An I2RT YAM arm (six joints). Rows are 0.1 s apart.
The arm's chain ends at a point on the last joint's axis. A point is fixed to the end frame.
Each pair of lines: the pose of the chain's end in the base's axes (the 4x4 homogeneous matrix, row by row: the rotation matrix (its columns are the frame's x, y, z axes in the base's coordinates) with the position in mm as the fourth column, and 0 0 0 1 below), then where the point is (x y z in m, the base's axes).
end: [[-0.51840, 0.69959, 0.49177, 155.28], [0.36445, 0.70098, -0.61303, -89.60], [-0.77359, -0.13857, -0.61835, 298.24], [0, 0, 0, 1]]
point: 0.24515 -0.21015 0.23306
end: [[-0.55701, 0.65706, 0.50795, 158.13], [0.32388, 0.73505, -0.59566, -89.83], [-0.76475, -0.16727, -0.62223, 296.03], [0, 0, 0, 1]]
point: 0.25265 -0.20643 0.23024
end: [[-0.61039, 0.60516, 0.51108, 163.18], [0.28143, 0.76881, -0.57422, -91.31], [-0.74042, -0.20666, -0.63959, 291.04], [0, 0, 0, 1]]
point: 0.26099 -0.20324 0.22202
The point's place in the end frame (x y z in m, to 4 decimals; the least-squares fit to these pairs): -0.0401 -0.0126 0.1584
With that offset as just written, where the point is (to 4 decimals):
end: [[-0.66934, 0.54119, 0.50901, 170.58], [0.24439, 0.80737, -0.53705, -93.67], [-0.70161, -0.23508, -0.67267, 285.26], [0, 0, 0, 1]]
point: 0.2712 -0.1987 0.2098
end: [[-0.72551, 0.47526, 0.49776, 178.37], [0.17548, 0.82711, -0.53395, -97.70], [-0.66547, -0.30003, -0.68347, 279.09], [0, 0, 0, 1]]
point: 0.2803 -0.1997 0.2013
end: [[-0.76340, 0.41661, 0.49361, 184.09], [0.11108, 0.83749, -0.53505, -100.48], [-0.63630, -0.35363, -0.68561, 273.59], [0, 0, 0, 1]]
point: 0.2876 -0.2002 0.1950
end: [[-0.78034, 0.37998, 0.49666, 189.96], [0.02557, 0.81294, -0.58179, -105.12], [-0.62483, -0.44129, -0.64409, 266.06], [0, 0, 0, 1]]
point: 0.2951 -0.2085 0.1947
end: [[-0.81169, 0.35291, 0.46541, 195.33], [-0.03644, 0.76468, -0.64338, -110.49], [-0.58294, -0.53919, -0.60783, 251.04], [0, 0, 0, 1]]
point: 0.2972 -0.2206 0.1849
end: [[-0.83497, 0.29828, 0.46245, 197.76], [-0.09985, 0.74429, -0.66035, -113.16], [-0.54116, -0.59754, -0.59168, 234.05], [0, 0, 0, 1]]
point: 0.3007 -0.2231 0.1696
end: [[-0.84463, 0.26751, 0.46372, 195.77], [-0.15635, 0.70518, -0.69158, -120.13], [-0.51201, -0.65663, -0.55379, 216.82], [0, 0, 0, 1]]
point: 0.2997 -0.2323 0.1579
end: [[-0.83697, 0.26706, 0.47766, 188.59], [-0.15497, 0.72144, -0.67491, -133.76], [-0.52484, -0.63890, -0.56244, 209.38], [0, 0, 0, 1]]
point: 0.2944 -0.2435 0.1494
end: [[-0.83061, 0.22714, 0.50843, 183.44], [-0.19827, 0.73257, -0.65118, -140.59], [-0.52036, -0.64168, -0.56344, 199.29], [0, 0, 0, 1]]
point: 0.2944 -0.2450 0.1390
